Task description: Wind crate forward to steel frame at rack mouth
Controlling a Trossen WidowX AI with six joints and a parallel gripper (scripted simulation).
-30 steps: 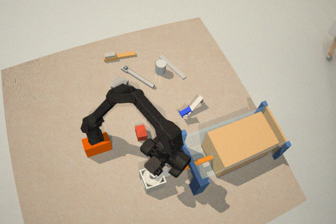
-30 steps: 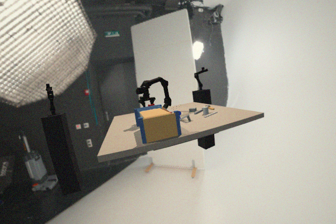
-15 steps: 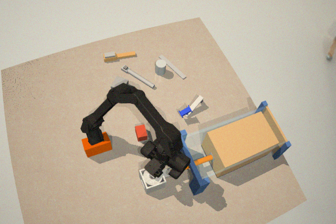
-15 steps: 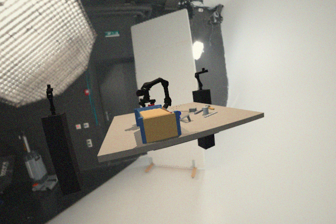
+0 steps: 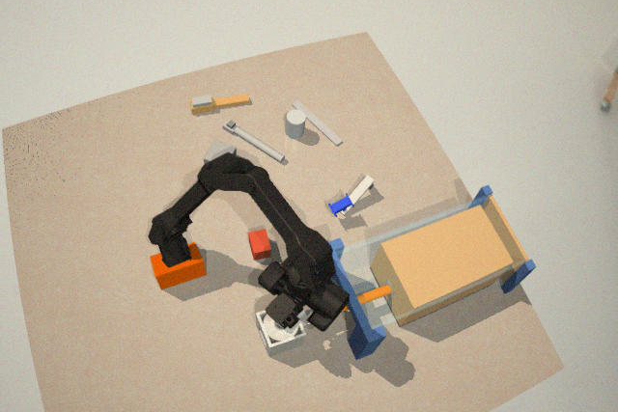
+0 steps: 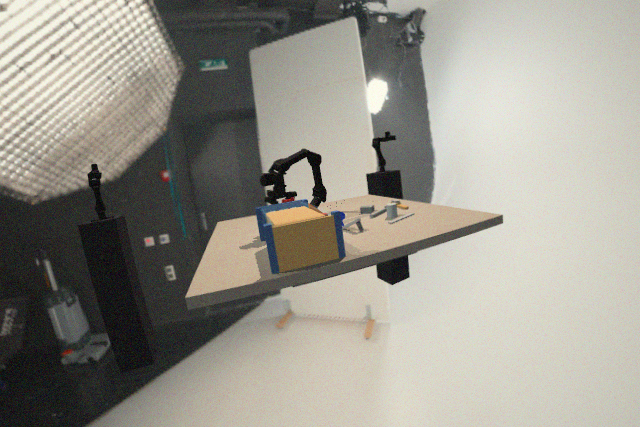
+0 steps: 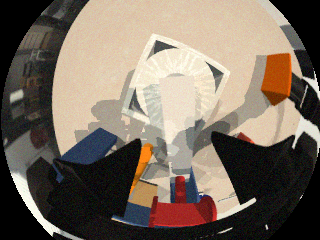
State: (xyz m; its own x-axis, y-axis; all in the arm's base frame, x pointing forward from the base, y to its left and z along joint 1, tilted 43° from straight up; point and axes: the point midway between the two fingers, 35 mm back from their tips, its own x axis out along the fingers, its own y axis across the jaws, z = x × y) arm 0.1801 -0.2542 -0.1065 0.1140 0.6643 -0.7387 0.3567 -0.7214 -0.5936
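Right now my gripper tip is 2 cm below the red-knobbed winch handle, 1 cm to the right of it and 1 cm short of it. Round my gripper tip: hand winch 7 cm behind, 6 cm below, 2 cm to the right; then blue steel frame 11 cm ahead, 4 cm to the right, 1 cm above; then red knob 5 cm ahead, 4 cm above, 2 cm to the left.
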